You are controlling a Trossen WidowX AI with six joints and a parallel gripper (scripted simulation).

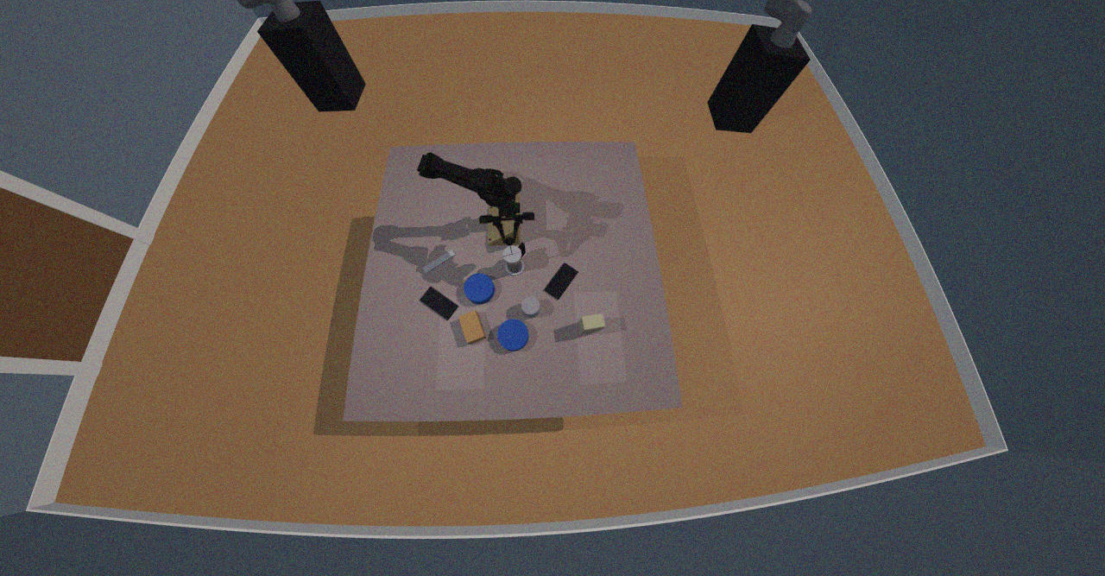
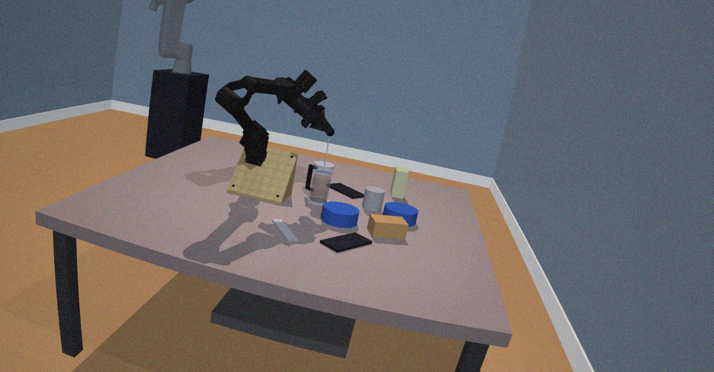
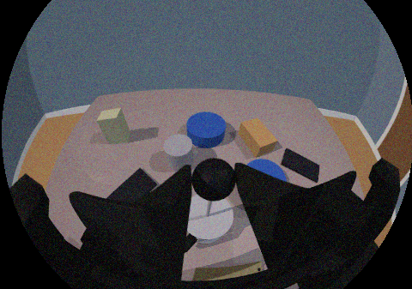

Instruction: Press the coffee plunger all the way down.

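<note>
The coffee press lies 130 mm below my gripper tip, 20 mm behind it and 10 mm to the left of it. The rest, counted from my gripper tip: grey bar (330 mm to the right, 250 mm below, 20 mm behind); grey cylinder (220 mm below, 180 mm ahead, 70 mm to the left); pale yellow box (310 mm to the left, 250 mm ahead, 200 mm below).
</note>
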